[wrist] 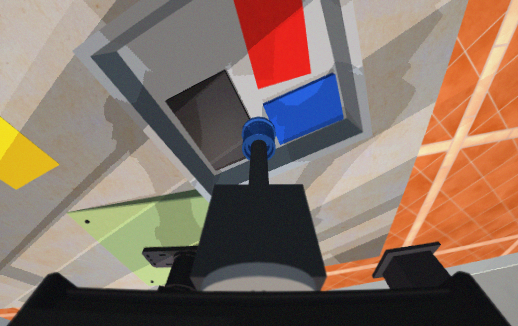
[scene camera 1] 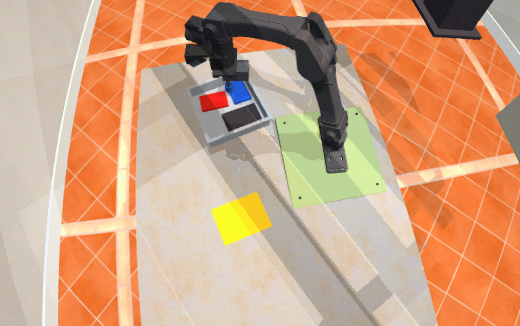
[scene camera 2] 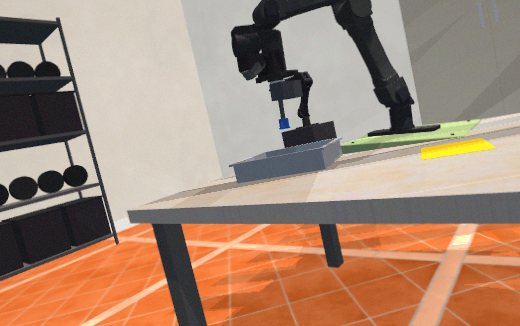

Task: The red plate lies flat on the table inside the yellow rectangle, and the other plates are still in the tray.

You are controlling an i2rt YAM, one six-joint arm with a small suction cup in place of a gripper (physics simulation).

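Frame: origin at the arm's base, x ahead, y left, z up, level; centimetres.
Seen in the pictures: hand at its tool point: (wrist: 258, 132) (scene camera 1: 229, 89) (scene camera 2: 284, 128); arm's base at its link origin: (wrist: 191, 254) (scene camera 1: 332, 143) (scene camera 2: 402, 132).
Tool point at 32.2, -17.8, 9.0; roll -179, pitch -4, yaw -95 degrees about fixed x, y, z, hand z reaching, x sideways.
Pixels of each thing's middle, then the offset from my tool point to it, as dx, dy, dz. "*": a spot on its surface instead.
- red plate at the middle of its body: (wrist: 275, 37) (scene camera 1: 213, 101) +6.5, -3.2, -10.0
- grey tray at the middle of its body: (wrist: 246, 92) (scene camera 2: 290, 159) (scene camera 1: 227, 106) +1.3, +0.8, -8.3
- blue plate at the middle of its body: (wrist: 304, 111) (scene camera 1: 238, 91) -2.6, -6.7, -10.0
- black plate at the middle of its body: (wrist: 219, 126) (scene camera 1: 242, 118) -3.3, +5.1, -10.0
- yellow rectangle at a spot on its surface: (scene camera 2: 457, 149) (scene camera 1: 234, 222) * +0.8, +40.6, -10.7
The red plate (scene camera 1: 214, 101) (wrist: 280, 45) lies flat in the grey tray (scene camera 1: 240, 133) (scene camera 2: 280, 167) (wrist: 140, 100). A blue plate (scene camera 1: 241, 96) (wrist: 307, 110) and a black plate (scene camera 1: 242, 117) (wrist: 210, 120) lie in the same tray, apart from the red one. The yellow rectangle (scene camera 1: 242, 218) (scene camera 2: 457, 149) (wrist: 22, 157) is flat on the table, with no plate on it. My gripper (scene camera 1: 228, 86) (scene camera 2: 284, 124) (wrist: 258, 132), a blue suction cup, is open and empty. It hangs above the tray. The plates are hidden by the tray wall in scene camera 2's view.
A light green board (scene camera 1: 300, 165) (scene camera 2: 460, 130) (wrist: 120, 220) under the arm's base lies beside the tray. A dark box (scene camera 2: 310, 134) with a small dark arm shows behind the tray. A shelf rack (scene camera 2: 92, 147) stands at the left.
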